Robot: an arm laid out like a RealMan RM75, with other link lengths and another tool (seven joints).
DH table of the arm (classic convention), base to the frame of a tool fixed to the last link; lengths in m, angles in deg. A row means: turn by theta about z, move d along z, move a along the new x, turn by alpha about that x. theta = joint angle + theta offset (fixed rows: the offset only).
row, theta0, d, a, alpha
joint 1, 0, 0.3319, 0, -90
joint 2, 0, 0, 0, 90
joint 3, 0, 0.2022, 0, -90
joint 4, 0, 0, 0, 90
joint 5, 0, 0.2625, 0, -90
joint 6, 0, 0, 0, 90
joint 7, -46.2, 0.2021, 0.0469, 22.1
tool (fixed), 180, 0.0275, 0, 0
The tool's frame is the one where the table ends.
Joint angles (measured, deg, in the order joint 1, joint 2, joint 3, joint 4, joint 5, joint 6, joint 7), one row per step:
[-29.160, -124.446, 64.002, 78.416, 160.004, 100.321, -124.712]
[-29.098, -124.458, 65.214, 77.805, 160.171, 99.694, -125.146]
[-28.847, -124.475, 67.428, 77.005, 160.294, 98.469, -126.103]
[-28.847, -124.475, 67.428, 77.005, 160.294, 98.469, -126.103]
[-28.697, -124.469, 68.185, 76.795, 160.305, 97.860, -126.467]
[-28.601, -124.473, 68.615, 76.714, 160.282, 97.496, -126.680]
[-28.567, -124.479, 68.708, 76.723, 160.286, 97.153, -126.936]
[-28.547, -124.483, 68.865, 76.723, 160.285, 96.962, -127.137]
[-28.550, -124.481, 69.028, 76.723, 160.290, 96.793, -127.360]
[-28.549, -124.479, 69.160, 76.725, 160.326, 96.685, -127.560]
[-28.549, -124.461, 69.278, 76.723, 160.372, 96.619, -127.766]
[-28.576, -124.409, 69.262, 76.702, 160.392, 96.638, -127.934]
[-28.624, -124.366, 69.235, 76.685, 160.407, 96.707, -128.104]
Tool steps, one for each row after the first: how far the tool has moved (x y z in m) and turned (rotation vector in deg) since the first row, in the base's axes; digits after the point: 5 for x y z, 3 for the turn. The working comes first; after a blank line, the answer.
Tool pose at each row, in the base's axes (x y z in m, rotation vector in deg; the steps are taken from these numbers as rounded here):
[-0.24019, 0.39837, 0.08772, 91.643, -103.325, -50.230]
[-0.24092, 0.39790, 0.08244, 90.883, -103.076, -50.098]
[-0.24156, 0.39744, 0.07380, 89.776, -102.704, -50.152]
[-0.24156, 0.39744, 0.07380, 89.776, -102.704, -50.152]
[-0.24186, 0.39790, 0.07129, 89.506, -102.603, -50.421]
[-0.24181, 0.39827, 0.06989, 89.378, -102.589, -50.602]
[-0.24180, 0.39937, 0.07000, 89.602, -102.491, -50.979]
[-0.24163, 0.39987, 0.06971, 89.668, -102.428, -51.160]
[-0.24135, 0.40037, 0.06943, 89.725, -102.353, -51.338]
[-0.24127, 0.40066, 0.06927, 89.771, -102.239, -51.473]
[-0.24137, 0.40082, 0.06923, 89.824, -102.079, -51.584]
[-0.24171, 0.40091, 0.06968, 89.968, -101.885, -51.639]
[-0.24189, 0.40090, 0.07005, 90.108, -101.700, -51.642]

[-0.00073, -0.00047, -0.00528, -0.508, 0.564, -0.058]
[-0.00137, -0.00093, -0.01392, -1.082, 1.455, -0.215]
[-0.00137, -0.00093, -0.01392, -1.082, 1.455, -0.215]
[-0.00167, -0.00047, -0.01643, -1.049, 1.745, -0.326]
[-0.00162, -0.00010, -0.01783, -0.994, 1.875, -0.416]
[-0.00161, 0.00100, -0.01772, -0.632, 1.899, -0.392]
[-0.00144, 0.00150, -0.01801, -0.481, 1.945, -0.385]
[-0.00116, 0.00200, -0.01829, -0.338, 2.002, -0.373]
[-0.00108, 0.00229, -0.01845, -0.234, 2.078, -0.326]
[-0.00118, 0.00245, -0.01849, -0.147, 2.171, -0.240]
[-0.00152, 0.00254, -0.01804, -0.053, 2.217, -0.084]
[-0.00170, 0.00253, -0.01767, 0.003, 2.247, 0.081]

